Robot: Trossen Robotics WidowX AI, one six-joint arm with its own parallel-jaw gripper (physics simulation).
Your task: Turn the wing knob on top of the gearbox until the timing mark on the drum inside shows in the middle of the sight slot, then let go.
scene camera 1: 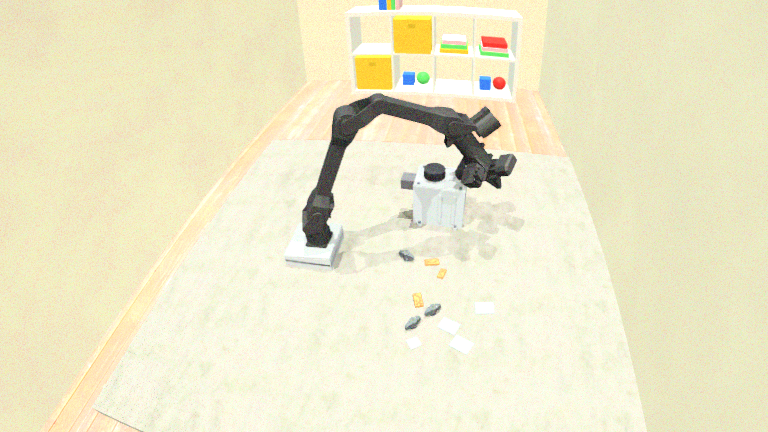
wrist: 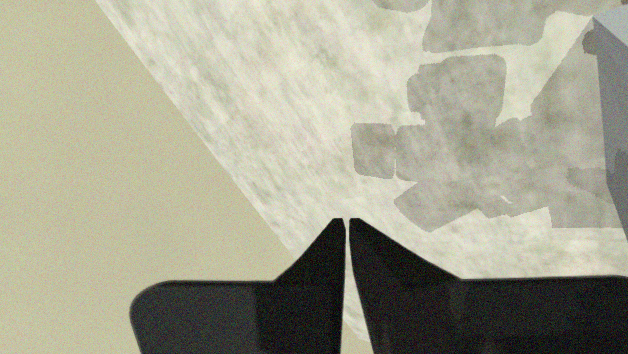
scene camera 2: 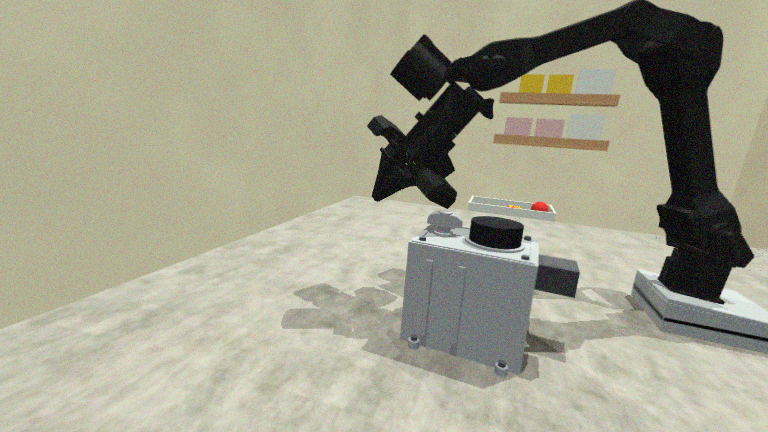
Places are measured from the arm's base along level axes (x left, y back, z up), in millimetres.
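Where they show: gripper, fingertip midpoint: (scene camera 1: 499,187) (wrist: 345,228) (scene camera 2: 374,199); arm's base, origin of the base link: (scene camera 1: 319,239) (scene camera 2: 688,290).
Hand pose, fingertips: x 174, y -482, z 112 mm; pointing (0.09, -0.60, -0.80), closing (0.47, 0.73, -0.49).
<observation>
Things, the pixels of their centre, and the offset from my fingertips. "spot": a spot on its surface instead.
- pale grey gearbox, body centre: (scene camera 2: 489,279) (scene camera 1: 433,190) dy +193, dx +55, dz -74 mm
- light grey wing knob, body centre: (scene camera 2: 445,218) dy +126, dx +53, dz -2 mm
- round black cap, surface spot: (scene camera 2: 496,232) spot: dy +195, dx +87, dz -1 mm
- dark block, surface spot: (scene camera 2: 557,276) spot: dy +269, dx +79, dz -44 mm
The pale grey gearbox (scene camera 1: 439,201) (scene camera 2: 483,306) (wrist: 614,95) stands upright on the mat; part of its side shows at the right edge of the wrist view. The light grey wing knob (scene camera 2: 444,220) is on its top in scene camera 2, beside a round black cap (scene camera 1: 434,171) (scene camera 2: 496,232). In scene camera 1 the arm covers the knob. My gripper (scene camera 1: 497,185) (scene camera 2: 375,199) (wrist: 345,228) is shut and empty, its tips close together, above and to the outer side of the knob, apart from it. The sight slot and the timing mark do not show in any view.
A dark block (scene camera 1: 408,181) (scene camera 2: 557,276) sticks out of the gearbox's side facing the arm's base (scene camera 1: 314,249) (scene camera 2: 698,317). Grey stones (scene camera 1: 412,322), orange pieces (scene camera 1: 417,299) and white squares (scene camera 1: 461,344) lie on the mat. A white tray (scene camera 2: 486,208) holds a red ball (scene camera 2: 539,206).
</observation>
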